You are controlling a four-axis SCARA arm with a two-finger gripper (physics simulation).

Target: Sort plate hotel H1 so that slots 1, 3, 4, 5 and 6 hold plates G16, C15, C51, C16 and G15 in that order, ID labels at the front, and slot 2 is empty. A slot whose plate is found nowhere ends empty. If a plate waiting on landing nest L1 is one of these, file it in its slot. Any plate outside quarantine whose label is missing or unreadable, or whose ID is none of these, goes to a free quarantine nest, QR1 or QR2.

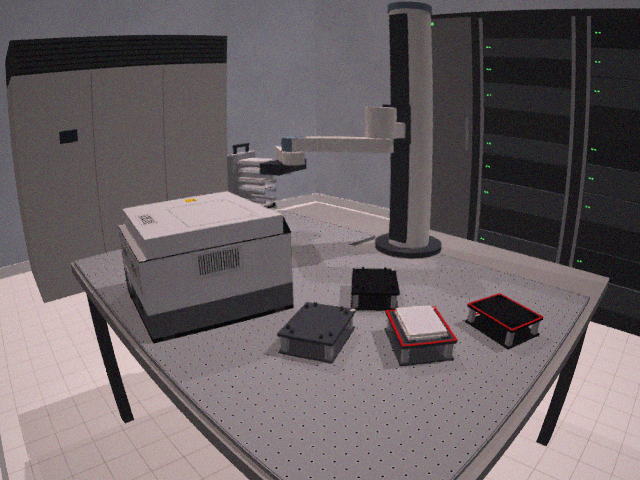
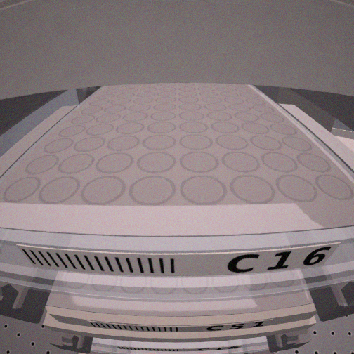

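My gripper (image 1: 268, 168) (image 2: 177, 119) is shut on plate C16 (image 2: 195, 220), its fingers along both sides. C16 is level inside plate hotel H1 (image 1: 233, 173), its label facing front, directly above plate C51 (image 2: 175, 327). A lower label, partly cut off, appears to read C15. A grey surface (image 2: 175, 45) close above C16 hides its rear; no label shows on it. Hotel slot numbers do not show. A white plate (image 1: 419, 321) sits on one red-edged nest (image 1: 405, 343); its ID cannot be read. The other red-edged nest (image 1: 504, 312) is bare.
A grey nest (image 1: 316, 328) and a black nest (image 1: 374, 289) stand on the perforated table (image 1: 330, 408) with no plates on them. A large box-shaped instrument (image 1: 206, 258) stands at the left, in front of the hotel. The arm's column (image 1: 416, 155) rises behind the nests.
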